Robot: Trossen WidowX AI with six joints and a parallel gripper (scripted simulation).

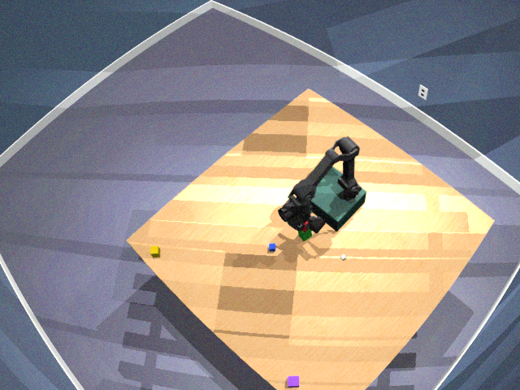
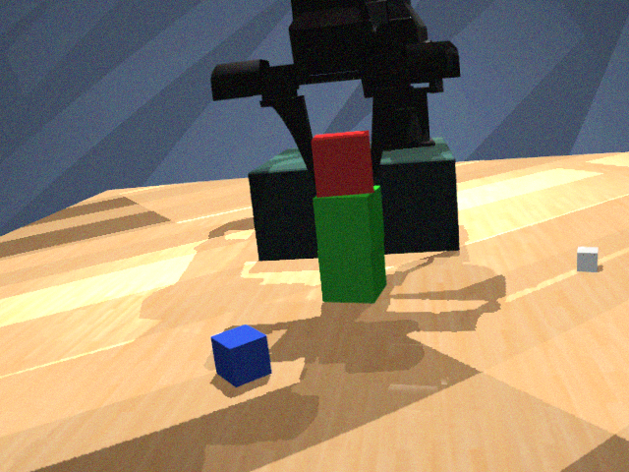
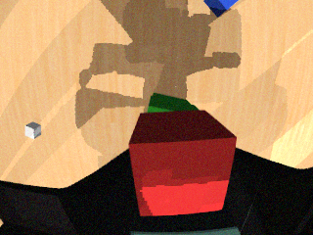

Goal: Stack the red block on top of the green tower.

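Right now my gripper tip is 10 mm below the red block. Round my gripper tip: yellow block 510 mm ahead, 450 mm to the right, 80 mm below; blue block 140 mm ahead, 70 mm to the right, 90 mm below; white block 20 mm behind, 210 mm to the left, 90 mm below.
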